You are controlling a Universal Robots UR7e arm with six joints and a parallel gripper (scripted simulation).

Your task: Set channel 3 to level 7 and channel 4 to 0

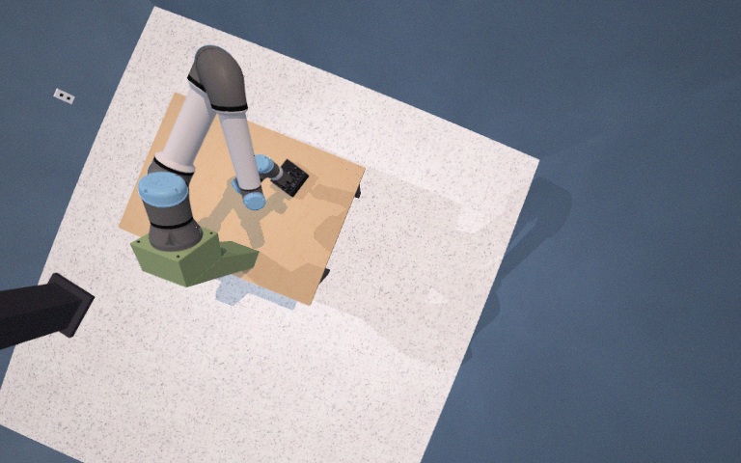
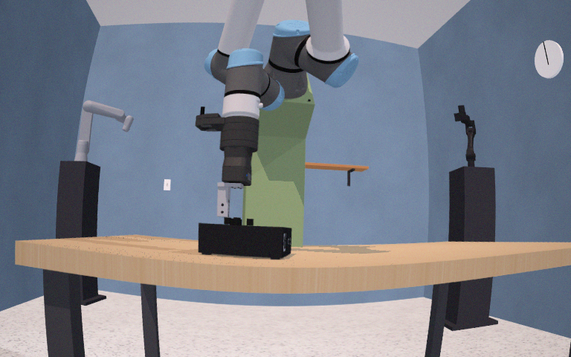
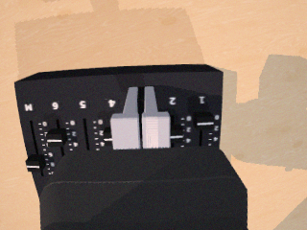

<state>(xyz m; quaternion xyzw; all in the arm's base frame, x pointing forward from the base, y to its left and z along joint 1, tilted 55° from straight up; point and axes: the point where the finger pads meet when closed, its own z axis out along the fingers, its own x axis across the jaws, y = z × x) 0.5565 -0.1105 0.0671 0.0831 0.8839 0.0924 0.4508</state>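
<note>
Now: hand 2 cm to the right of the channel 3 cap and 2 cm above it. Round my hand: channel 4 cap 2 cm ahead, 2 cm to the left, 2 cm below; then channel 2 cap 2 cm behind, 3 cm to the left, 2 cm below; then channel 1 cap 4 cm behind, 2 cm to the left, 2 cm below.
</note>
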